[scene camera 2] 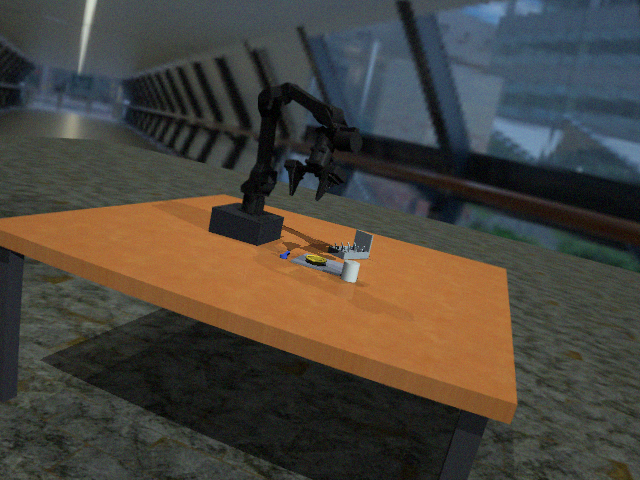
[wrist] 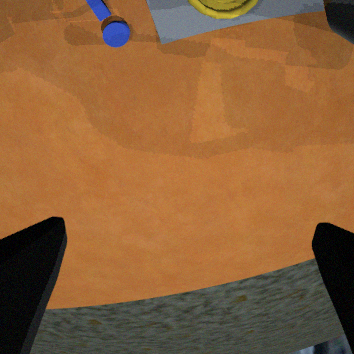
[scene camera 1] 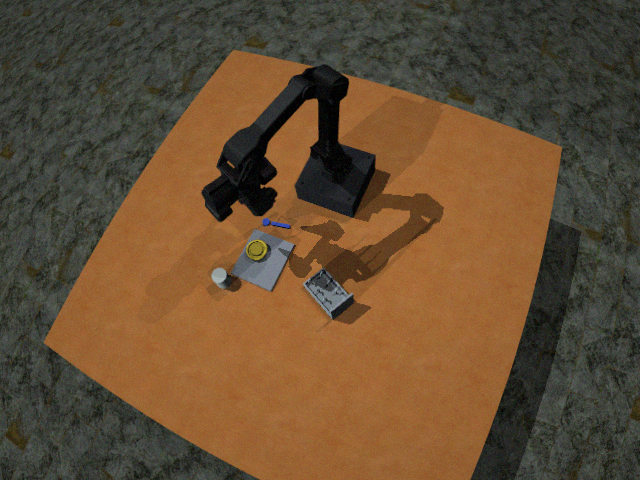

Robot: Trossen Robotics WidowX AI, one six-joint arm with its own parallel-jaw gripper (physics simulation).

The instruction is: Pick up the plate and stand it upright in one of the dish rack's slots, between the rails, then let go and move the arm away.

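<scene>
The yellow round plate [scene camera 1: 256, 250] [scene camera 2: 315, 259] [wrist: 223, 6] lies flat on a grey square board [scene camera 1: 268, 273] [scene camera 2: 333, 266] [wrist: 175, 25]; part of it shows at the top edge of the wrist view. The grey dish rack [scene camera 1: 343, 306] [scene camera 2: 363, 242] stands on the table beside the board, with small upright pegs and one tall end wall. It does not show in the wrist view. My gripper [scene camera 1: 270, 184] [scene camera 2: 305, 196] [wrist: 194, 235] is open and empty. It hangs well above the table, on the robot-base side of the plate, with its fingers pointing down.
A blue spoon-like tool [scene camera 1: 279, 225] [scene camera 2: 284, 254] [wrist: 116, 34] lies beside the board on the base side. A white cylinder [scene camera 1: 220, 277] [scene camera 2: 350, 271] stands upright by the board's far corner. The robot's dark base [scene camera 1: 330, 188] [scene camera 2: 245, 223] stands on the orange table [scene camera 1: 413, 361] [scene camera 2: 423, 330] [wrist: 150, 200].
</scene>
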